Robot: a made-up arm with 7 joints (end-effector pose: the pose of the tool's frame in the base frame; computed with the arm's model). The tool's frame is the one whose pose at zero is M. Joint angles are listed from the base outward.
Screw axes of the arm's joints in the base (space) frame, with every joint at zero. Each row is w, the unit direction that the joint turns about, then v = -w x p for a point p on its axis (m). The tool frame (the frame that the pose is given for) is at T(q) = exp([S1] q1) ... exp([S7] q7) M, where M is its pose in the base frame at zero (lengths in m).
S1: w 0 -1 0 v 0.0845 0.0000 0.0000
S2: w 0 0 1 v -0.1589 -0.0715 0.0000
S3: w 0 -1 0 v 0.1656 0.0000 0.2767
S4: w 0 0 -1 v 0.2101 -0.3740 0.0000
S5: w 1 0 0 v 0.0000 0.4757 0.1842
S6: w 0 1 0 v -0.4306 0.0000 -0.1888
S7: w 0 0 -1 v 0.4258 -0.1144 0.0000
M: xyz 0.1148 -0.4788 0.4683 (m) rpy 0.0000 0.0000 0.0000 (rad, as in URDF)
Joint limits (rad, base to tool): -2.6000..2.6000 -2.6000..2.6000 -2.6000..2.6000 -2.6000..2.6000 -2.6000..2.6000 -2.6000..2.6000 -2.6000..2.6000
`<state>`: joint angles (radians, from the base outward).
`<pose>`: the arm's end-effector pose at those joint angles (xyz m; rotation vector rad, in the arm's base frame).
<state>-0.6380 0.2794 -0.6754 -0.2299 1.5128 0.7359 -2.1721</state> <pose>0.1237 -0.1589 0.3013 2.7177 -0.5982 0.6353</pose>
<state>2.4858 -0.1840 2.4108 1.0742 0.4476 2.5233 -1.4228</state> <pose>0.3225 -0.1554 -0.1336 2.5747 1.3041 -1.0885</pose>
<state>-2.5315 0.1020 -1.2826 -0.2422 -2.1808 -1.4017 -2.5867</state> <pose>-0.0407 -0.2048 -0.1507 -1.4600 1.8025 -0.9403</pose>
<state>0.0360 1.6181 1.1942 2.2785 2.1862 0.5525 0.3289</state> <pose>0.7141 -0.6106 0.1314 -3.0064 0.0045 0.0363</pose>
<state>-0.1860 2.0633 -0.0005 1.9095 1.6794 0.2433 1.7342</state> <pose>0.4719 -0.4203 -0.0701 0.8051 1.6978 -1.0785</pose>
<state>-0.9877 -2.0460 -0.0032 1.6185 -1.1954 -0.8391 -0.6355</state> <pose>0.4178 0.3011 0.5423 1.0655 -2.0393 1.9820</pose>
